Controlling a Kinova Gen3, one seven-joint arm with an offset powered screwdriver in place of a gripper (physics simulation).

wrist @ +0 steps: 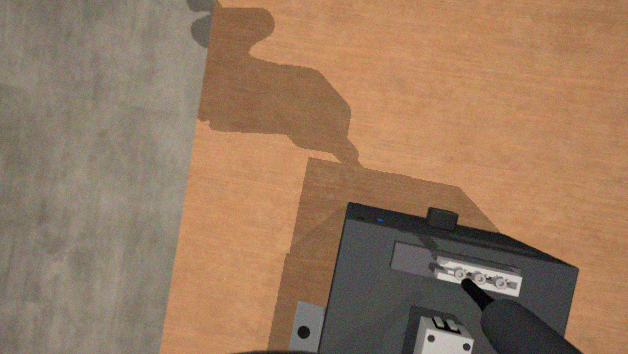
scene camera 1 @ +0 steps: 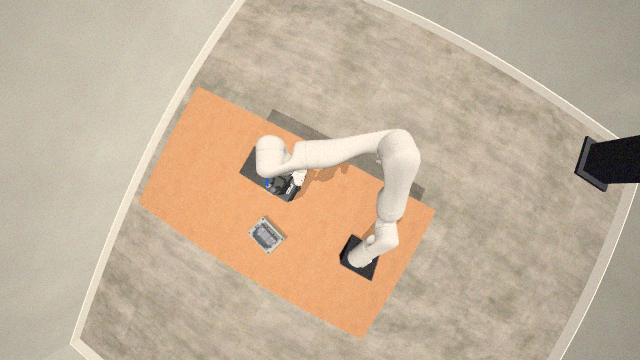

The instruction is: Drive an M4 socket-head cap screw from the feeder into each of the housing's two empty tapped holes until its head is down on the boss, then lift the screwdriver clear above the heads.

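Observation:
The dark feeder is partly under the arm in the scene view. In the wrist view its light screw rail shows several screws with their round heads in a row. My screwdriver has its black tip over the feeder, beside the rail in that view; the height of the gap is unclear. No screw shows on the tip. In the scene view the tip cannot be made out. The grey housing lies on the table apart from the feeder; it does not show in the wrist view, and its holes are too small to judge.
A white block stands on the feeder near the screwdriver's nose. A dark knob sticks out of the feeder's side, and a grey tab out of another. The orange table also bears the arm's black base.

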